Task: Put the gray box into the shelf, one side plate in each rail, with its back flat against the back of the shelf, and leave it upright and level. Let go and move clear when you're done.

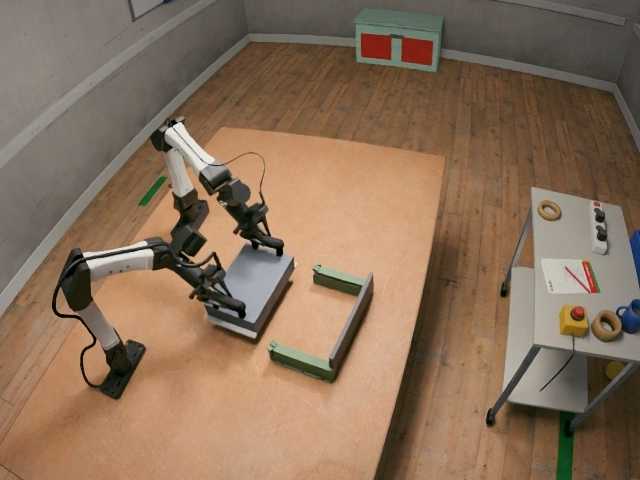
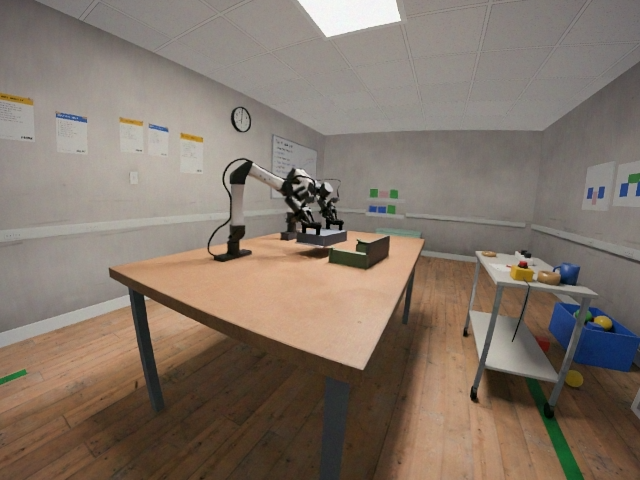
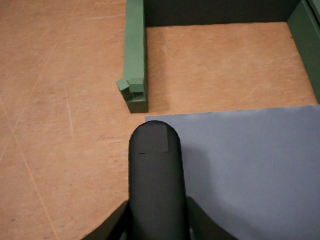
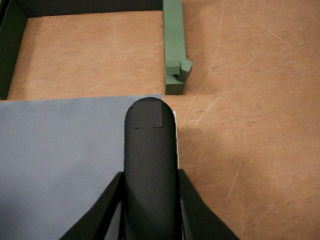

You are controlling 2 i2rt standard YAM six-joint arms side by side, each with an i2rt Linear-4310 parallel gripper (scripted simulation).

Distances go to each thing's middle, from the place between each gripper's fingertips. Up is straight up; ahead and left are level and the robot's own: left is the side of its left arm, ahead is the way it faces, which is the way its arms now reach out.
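There is the gray box (image 1: 257, 276), which I find 120 mm to the right of my left hand (image 1: 267, 242), 30 mm behind it and 50 mm below it. Counted from my right hand, the box is 2 cm ahead, 12 cm to the left and 5 cm below.
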